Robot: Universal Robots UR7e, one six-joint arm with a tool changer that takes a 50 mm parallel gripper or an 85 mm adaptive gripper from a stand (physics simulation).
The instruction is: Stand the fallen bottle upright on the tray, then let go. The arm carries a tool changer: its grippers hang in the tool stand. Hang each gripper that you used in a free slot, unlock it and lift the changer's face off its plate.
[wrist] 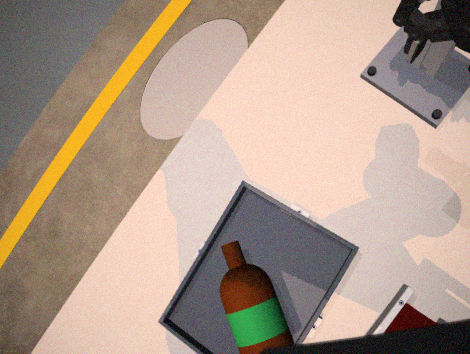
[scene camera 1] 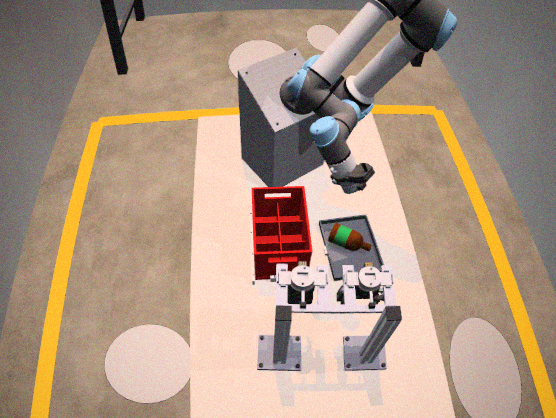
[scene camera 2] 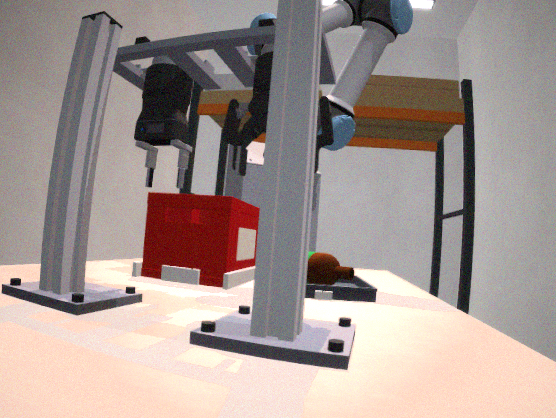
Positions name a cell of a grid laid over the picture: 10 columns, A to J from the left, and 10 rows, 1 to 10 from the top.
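There is a parallel gripper here, which I see at (scene camera 2: D3) and again at (scene camera 1: F7), while in the wrist view it is out of frame. I also see a brown bottle (scene camera 2: F7). An adaptive gripper (scene camera 2: E3) (scene camera 1: G7) is part of the scene too, and so is a tool stand, which I find at (scene camera 2: E8) and at (scene camera 1: F9).
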